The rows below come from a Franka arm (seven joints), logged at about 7 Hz.
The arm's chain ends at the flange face. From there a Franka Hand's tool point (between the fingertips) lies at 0.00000 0.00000 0.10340 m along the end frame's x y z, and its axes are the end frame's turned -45 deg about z.
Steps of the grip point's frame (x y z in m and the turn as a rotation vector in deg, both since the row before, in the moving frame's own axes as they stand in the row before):
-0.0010 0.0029 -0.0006 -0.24 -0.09 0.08
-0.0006 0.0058 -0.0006 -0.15 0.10 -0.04
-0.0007 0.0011 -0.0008 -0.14 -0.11 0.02
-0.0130 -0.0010 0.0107 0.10 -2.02 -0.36
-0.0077 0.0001 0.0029 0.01 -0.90 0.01
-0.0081 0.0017 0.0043 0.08 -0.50 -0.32
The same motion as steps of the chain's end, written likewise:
0.0012 0.0023 -0.0006 -0.23 0.11 0.08
0.0034 0.0045 -0.0006 -0.04 0.18 -0.04
0.0002 0.0010 -0.0008 -0.18 0.02 0.02
-0.0072 0.0060 0.0108 -1.36 -1.50 -0.36
-0.0042 0.0044 0.0029 -0.63 -0.64 0.01
-0.0038 0.0064 0.0043 -0.30 -0.41 -0.32

